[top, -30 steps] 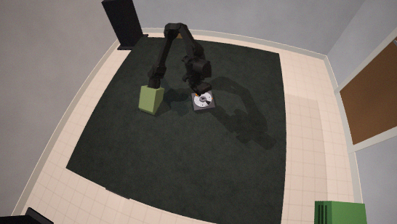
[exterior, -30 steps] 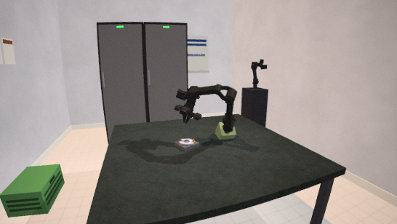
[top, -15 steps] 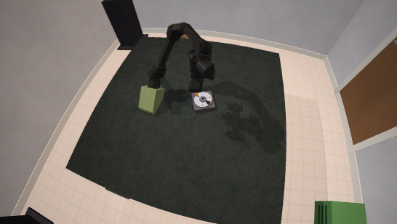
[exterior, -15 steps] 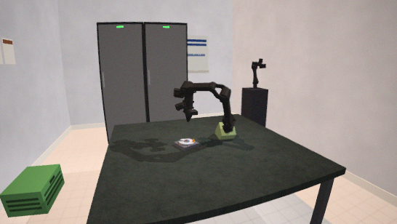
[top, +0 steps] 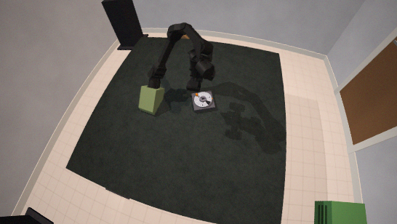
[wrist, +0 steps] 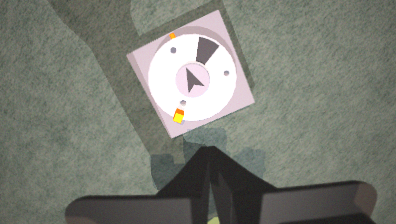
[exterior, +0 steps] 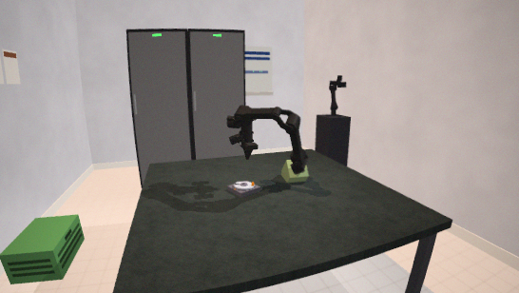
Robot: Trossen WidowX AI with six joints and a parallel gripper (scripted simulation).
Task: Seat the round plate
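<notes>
Right now my hand is 80 mm short of the orange bit, 30 mm to the right of it and 180 mm above it. From my hand the other things lie so: raised hub: 20 mm ahead, 10 mm to the left, 170 mm below; then plate: 20 mm ahead, 10 mm to the left, 170 mm below; then grey square base: 20 mm ahead, 10 mm to the left, 190 mm below.
</notes>
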